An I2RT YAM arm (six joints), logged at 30 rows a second.
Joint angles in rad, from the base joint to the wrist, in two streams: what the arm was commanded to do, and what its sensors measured. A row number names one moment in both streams.
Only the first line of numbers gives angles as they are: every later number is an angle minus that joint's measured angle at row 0.
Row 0, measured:
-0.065 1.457 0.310 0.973 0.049 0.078
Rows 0 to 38, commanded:
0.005 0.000 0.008 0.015 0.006 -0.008
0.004 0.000 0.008 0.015 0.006 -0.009
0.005 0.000 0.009 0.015 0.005 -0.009
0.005 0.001 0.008 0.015 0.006 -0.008
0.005 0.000 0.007 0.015 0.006 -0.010
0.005 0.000 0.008 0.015 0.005 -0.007
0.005 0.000 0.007 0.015 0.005 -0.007
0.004 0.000 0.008 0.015 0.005 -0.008
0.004 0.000 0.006 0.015 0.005 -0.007
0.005 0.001 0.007 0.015 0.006 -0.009
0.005 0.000 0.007 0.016 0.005 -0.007
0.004 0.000 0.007 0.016 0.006 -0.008
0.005 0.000 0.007 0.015 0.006 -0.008
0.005 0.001 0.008 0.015 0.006 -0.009
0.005 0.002 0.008 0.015 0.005 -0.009
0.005 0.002 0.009 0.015 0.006 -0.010
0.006 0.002 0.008 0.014 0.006 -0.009
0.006 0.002 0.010 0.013 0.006 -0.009
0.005 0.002 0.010 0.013 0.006 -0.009
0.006 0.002 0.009 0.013 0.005 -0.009
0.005 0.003 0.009 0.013 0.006 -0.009
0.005 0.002 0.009 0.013 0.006 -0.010
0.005 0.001 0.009 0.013 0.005 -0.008
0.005 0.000 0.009 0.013 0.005 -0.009
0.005 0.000 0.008 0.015 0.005 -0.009
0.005 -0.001 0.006 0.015 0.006 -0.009
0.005 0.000 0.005 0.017 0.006 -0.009
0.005 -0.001 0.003 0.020 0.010 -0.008
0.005 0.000 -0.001 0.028 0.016 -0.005
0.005 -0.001 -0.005 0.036 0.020 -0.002
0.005 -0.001 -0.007 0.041 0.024 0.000
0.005 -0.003 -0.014 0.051 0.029 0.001
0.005 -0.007 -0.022 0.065 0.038 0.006
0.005 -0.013 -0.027 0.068 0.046 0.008
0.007 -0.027 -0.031 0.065 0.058 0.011
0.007 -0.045 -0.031 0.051 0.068 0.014
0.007 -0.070 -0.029 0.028 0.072 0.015
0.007 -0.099 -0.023 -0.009 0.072 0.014
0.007 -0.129 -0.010 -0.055 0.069 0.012
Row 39, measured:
0.001 -0.060 -0.024 0.001 0.044 0.005
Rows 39 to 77, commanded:
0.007 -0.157 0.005 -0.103 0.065 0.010
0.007 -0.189 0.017 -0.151 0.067 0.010
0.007 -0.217 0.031 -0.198 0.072 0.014
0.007 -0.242 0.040 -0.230 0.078 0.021
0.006 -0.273 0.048 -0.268 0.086 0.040
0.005 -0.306 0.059 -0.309 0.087 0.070
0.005 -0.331 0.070 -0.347 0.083 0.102
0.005 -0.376 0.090 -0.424 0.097 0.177
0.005 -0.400 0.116 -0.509 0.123 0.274
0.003 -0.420 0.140 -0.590 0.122 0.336
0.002 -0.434 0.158 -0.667 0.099 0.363
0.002 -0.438 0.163 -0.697 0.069 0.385
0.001 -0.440 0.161 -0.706 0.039 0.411
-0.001 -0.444 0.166 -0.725 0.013 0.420
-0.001 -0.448 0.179 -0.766 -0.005 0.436
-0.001 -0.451 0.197 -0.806 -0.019 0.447
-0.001 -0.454 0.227 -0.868 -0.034 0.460
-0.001 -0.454 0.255 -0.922 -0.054 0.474
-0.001 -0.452 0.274 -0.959 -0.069 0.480
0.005 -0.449 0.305 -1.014 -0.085 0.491
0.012 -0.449 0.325 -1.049 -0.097 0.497
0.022 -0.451 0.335 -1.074 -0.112 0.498
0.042 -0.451 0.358 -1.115 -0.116 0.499
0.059 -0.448 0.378 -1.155 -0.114 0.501
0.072 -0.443 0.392 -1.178 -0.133 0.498
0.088 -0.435 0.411 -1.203 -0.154 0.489
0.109 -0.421 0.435 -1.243 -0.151 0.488
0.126 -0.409 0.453 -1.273 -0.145 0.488
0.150 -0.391 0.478 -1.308 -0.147 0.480
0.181 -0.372 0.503 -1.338 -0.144 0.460
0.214 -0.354 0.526 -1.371 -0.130 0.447
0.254 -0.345 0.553 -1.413 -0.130 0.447
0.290 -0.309 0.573 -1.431 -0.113 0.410
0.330 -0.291 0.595 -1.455 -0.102 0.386
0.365 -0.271 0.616 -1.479 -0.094 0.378
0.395 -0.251 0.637 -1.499 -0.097 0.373
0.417 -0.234 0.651 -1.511 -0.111 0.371
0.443 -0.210 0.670 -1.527 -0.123 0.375
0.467 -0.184 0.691 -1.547 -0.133 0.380
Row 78, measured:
0.418 -0.227 0.637 -1.429 -0.118 0.407
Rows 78 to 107, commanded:
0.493 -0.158 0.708 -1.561 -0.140 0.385
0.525 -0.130 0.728 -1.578 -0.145 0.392
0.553 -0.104 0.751 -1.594 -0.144 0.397
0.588 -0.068 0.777 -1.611 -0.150 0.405
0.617 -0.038 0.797 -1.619 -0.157 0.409
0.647 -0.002 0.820 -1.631 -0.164 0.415
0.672 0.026 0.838 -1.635 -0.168 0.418
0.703 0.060 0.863 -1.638 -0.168 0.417
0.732 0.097 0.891 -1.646 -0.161 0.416
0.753 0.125 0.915 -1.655 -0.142 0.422
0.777 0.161 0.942 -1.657 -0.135 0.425
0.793 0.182 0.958 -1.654 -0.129 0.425
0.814 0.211 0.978 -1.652 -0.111 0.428
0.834 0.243 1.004 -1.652 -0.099 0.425
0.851 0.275 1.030 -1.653 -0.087 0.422
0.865 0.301 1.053 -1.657 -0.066 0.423
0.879 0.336 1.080 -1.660 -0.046 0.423
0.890 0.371 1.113 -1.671 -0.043 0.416
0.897 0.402 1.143 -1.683 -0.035 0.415
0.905 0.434 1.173 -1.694 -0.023 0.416
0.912 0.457 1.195 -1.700 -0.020 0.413
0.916 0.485 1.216 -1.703 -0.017 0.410
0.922 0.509 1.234 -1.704 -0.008 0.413
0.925 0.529 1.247 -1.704 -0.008 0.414
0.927 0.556 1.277 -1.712 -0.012 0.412
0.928 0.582 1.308 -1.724 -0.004 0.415
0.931 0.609 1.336 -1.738 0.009 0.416
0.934 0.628 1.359 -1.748 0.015 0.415
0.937 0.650 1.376 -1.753 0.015 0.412
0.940 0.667 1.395 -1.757 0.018 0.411
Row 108, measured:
0.930 0.631 1.342 -1.701 -0.019 0.414
